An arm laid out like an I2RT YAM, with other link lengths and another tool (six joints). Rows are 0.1 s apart.
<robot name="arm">
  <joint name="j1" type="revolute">
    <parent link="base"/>
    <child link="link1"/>
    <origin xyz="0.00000 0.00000 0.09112"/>
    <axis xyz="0 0 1"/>
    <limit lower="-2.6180" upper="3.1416"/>
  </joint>
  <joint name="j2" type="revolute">
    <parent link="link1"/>
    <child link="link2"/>
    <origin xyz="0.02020 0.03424 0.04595"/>
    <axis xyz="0 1 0"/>
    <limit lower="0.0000" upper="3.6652"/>
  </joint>
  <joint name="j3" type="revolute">
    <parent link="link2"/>
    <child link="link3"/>
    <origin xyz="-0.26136 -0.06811 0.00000"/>
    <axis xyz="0 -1 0"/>
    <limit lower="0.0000" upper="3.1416"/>
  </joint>
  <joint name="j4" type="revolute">
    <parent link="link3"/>
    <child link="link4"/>
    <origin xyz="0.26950 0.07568 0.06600"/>
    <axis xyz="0 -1 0"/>
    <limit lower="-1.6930" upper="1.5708"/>
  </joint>
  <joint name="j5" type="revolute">
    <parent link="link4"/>
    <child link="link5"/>
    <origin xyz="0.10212 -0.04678 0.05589"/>
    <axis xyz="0 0 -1"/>
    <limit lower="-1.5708" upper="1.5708"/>
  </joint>
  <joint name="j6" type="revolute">
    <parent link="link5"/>
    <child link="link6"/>
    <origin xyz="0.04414 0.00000 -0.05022"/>
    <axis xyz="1 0 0"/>
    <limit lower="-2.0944" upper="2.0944"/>
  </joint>
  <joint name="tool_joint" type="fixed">
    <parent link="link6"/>
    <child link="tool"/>
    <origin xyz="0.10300 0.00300 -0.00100" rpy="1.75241 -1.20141 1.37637"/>
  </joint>
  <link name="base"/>
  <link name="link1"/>
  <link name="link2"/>
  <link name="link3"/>
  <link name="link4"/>
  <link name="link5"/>
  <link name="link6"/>
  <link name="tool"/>
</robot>
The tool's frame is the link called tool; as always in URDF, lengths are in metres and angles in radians.
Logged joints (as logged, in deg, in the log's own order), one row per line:
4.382 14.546 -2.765 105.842 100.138 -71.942
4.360 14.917 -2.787 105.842 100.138 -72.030
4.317 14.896 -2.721 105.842 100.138 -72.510
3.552 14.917 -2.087 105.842 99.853 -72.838
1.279 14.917 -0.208 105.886 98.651 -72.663
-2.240 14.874 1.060 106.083 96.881 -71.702
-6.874 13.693 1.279 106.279 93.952 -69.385
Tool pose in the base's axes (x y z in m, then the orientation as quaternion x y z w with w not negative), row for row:
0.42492 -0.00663 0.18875 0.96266 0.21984 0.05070 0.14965
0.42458 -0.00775 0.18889 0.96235 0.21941 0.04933 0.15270
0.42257 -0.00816 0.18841 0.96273 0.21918 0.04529 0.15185
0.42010 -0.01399 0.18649 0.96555 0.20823 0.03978 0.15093
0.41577 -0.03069 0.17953 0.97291 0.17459 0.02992 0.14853
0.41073 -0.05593 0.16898 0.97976 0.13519 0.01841 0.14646
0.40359 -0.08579 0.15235 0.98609 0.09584 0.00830 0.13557
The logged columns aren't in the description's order. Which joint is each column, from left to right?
Columns, left to right: j1, j5, j6, j2, j3, j4.
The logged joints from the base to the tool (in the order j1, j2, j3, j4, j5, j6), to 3 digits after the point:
4.382 105.842 100.138 -71.942 14.546 -2.765
4.360 105.842 100.138 -72.030 14.917 -2.787
4.317 105.842 100.138 -72.510 14.896 -2.721
3.552 105.842 99.853 -72.838 14.917 -2.087
1.279 105.886 98.651 -72.663 14.917 -0.208
-2.240 106.083 96.881 -71.702 14.874 1.060
-6.874 106.279 93.952 -69.385 13.693 1.279

